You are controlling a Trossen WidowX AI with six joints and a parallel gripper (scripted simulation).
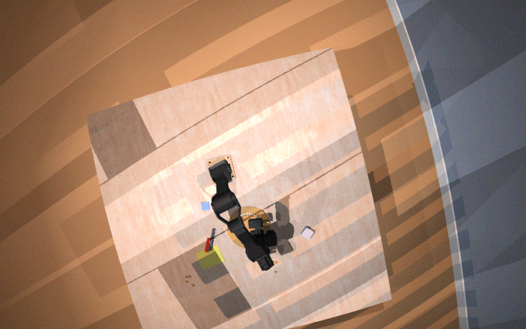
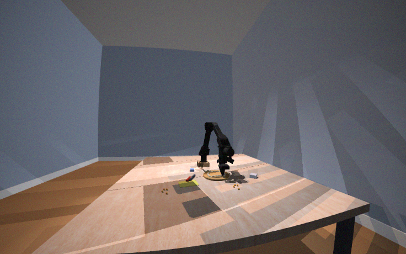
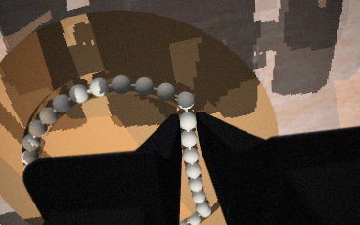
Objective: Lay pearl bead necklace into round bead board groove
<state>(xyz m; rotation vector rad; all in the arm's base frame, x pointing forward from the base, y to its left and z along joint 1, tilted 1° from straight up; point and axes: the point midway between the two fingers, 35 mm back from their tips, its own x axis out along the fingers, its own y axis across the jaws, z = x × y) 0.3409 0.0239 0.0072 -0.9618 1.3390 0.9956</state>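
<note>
Now: the round bead board 50 mm behind my gripper tip, 30 mm to the right of it and 10 mm below it. From my gripper tip the other things lie so: grey block 210 mm to the left, 80 mm ahead; then yellow note 260 mm to the right, 20 mm below, 20 mm ahead; then red marker 230 mm to the right, 50 mm behind, 10 mm below.
</note>
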